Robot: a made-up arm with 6 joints.
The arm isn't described. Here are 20 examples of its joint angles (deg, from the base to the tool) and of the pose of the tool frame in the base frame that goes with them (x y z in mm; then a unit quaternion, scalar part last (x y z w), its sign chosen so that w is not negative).
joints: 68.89 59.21 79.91 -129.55 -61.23 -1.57
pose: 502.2 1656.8 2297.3 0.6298 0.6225 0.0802 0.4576
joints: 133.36 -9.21 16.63 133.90 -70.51 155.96
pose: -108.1 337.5 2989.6 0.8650 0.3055 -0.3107 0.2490
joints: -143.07 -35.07 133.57 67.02 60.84 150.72
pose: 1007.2 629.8 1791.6 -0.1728 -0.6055 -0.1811 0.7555
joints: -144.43 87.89 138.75 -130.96 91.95 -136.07
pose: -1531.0 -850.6 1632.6 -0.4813 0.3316 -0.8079 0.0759
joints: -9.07 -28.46 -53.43 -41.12 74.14 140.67
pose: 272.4 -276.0 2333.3 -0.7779 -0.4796 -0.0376 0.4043
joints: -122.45 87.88 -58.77 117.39 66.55 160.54
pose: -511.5 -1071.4 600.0 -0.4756 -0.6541 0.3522 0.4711
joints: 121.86 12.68 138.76 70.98 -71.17 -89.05
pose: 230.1 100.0 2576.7 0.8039 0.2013 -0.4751 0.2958
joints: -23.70 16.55 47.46 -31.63 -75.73 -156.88
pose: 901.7 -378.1 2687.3 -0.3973 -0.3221 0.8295 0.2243
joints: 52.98 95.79 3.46 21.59 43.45 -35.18
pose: 1218.1 1515.8 267.8 0.2565 -0.1011 -0.0118 0.9612
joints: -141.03 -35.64 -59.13 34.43 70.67 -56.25
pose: -177.3 -164.3 2299.7 -0.3498 -0.7814 -0.5139 0.0547
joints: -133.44 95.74 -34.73 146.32 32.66 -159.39
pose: -843.5 -943.3 292.9 -0.4656 -0.3954 0.7904 0.0460
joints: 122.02 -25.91 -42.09 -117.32 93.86 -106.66
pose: 84.0 310.3 2231.2 -0.4729 -0.3258 0.8156 0.0709
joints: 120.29 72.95 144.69 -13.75 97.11 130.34
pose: -431.5 1056.9 2083.2 0.2202 -0.6758 -0.6449 0.2808
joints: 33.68 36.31 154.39 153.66 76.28 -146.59
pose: 458.1 386.1 2546.1 0.4014 -0.8161 0.1936 0.3679
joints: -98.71 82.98 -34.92 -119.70 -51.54 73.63
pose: -114.3 -1519.8 554.0 -0.3613 -0.0484 0.9270 0.0886
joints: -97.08 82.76 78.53 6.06 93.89 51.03
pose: -355.0 -2035.8 1753.6 0.8112 0.5832 0.0039 0.0428
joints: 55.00 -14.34 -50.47 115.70 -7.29 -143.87
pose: 449.8 520.1 2170.8 0.3116 -0.2758 -0.1479 0.8972
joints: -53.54 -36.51 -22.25 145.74 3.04 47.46
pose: 43.4 -49.4 2591.7 -0.7803 0.1272 0.5177 0.3270
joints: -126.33 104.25 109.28 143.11 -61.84 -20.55
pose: -1284.3 -1546.1 1321.9 -0.8421 0.4600 -0.2608 0.1062
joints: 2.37 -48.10 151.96 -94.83 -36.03 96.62
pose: -1247.8 14.5 1430.3 -0.0082 0.6023 -0.3536 0.7156
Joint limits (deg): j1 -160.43..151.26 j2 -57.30..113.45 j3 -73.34..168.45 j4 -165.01..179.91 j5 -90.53..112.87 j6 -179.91..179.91
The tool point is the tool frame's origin. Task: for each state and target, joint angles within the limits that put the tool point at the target. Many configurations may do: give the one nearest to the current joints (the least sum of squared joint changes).
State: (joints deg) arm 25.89 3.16 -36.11 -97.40 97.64 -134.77
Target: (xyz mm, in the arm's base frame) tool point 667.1 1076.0 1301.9
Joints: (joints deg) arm 69.78 50.52 -60.19 -104.13 82.32 -133.37
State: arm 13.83 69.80 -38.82 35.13 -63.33 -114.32
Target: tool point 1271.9 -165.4 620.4
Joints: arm 0.80 86.80 -46.41 35.17 -60.45 -114.52
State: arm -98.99 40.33 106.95 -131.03 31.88 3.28
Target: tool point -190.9 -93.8 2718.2
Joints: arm -112.54 21.34 144.84 -118.03 46.04 3.18
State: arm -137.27 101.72 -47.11 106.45 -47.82 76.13
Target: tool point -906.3 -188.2 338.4
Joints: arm -156.97 103.28 -71.88 101.57 -45.94 76.52
